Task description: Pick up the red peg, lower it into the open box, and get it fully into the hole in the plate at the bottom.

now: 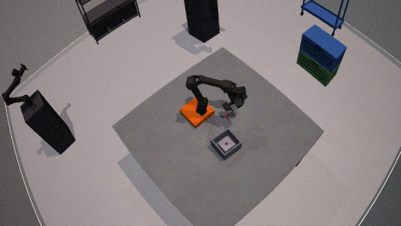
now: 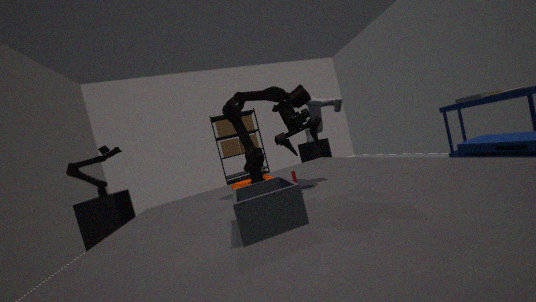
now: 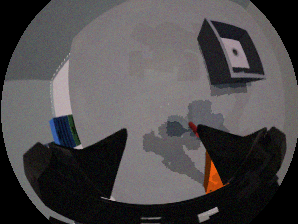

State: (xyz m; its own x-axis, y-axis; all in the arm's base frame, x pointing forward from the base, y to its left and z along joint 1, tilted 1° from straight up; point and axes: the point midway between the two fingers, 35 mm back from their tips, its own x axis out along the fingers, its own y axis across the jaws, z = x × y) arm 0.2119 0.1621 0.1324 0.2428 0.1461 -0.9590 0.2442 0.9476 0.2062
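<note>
Now: gripper tip 11 cm above the red peg, 6 cm to the left of it and 5 cm past it. Round my gripper tip: pale plate (24 cm to the right, 11 cm ahead, 10 cm below); then grey box (24 cm to the right, 12 cm below, 11 cm ahead).
</note>
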